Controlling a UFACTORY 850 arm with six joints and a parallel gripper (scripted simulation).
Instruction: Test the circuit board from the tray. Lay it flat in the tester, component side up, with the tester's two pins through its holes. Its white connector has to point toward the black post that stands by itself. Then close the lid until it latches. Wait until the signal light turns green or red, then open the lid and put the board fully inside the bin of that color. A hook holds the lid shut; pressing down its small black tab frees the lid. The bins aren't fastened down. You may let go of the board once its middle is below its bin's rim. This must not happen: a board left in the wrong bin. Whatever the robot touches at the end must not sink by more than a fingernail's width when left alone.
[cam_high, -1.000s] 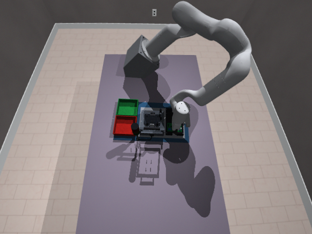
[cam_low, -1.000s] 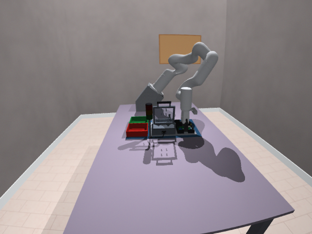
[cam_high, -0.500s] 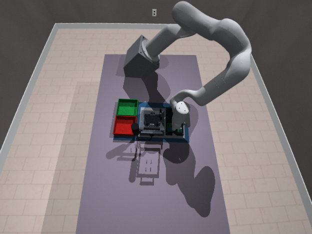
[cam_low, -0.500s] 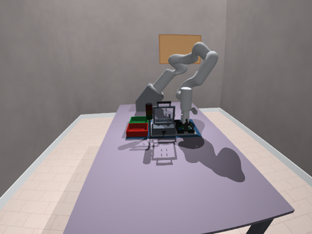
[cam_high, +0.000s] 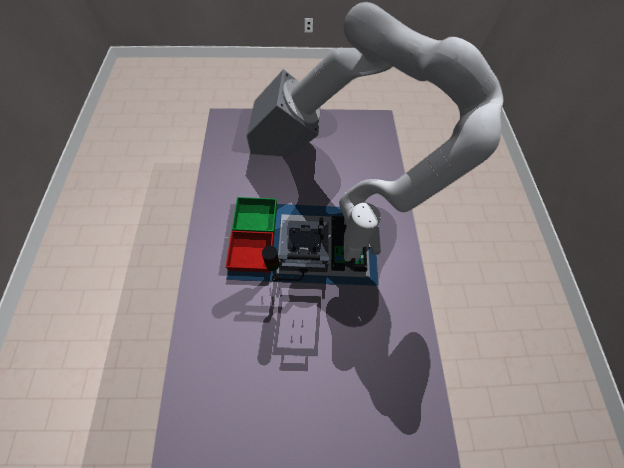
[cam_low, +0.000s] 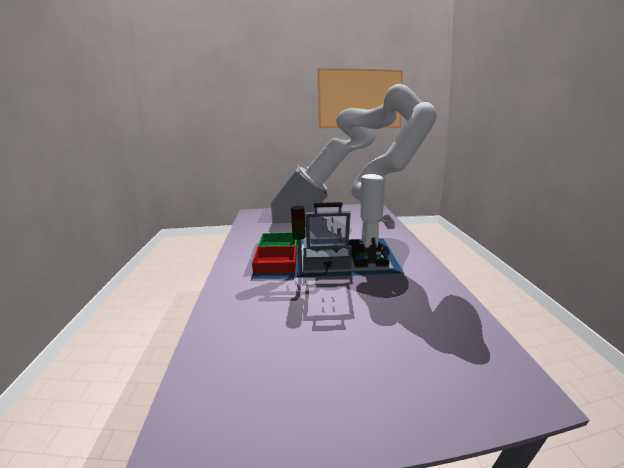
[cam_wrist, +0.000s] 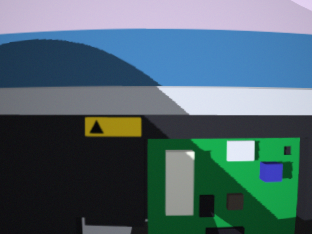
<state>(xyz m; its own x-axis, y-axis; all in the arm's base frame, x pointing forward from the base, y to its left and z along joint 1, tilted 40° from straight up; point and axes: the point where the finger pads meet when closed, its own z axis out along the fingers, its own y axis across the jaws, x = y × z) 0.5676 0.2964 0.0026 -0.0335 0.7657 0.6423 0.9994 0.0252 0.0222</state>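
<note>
My gripper is now 3 cm past the tester nest, 16 cm to the left of it and 5 cm below it. From my hand the other things lie so: green circuit board: right at my hand; then clear lid: 9 cm ahead, 17 cm to the right, 16 cm above; then red bin: 2 cm ahead, 37 cm to the right, 1 cm below.
</note>
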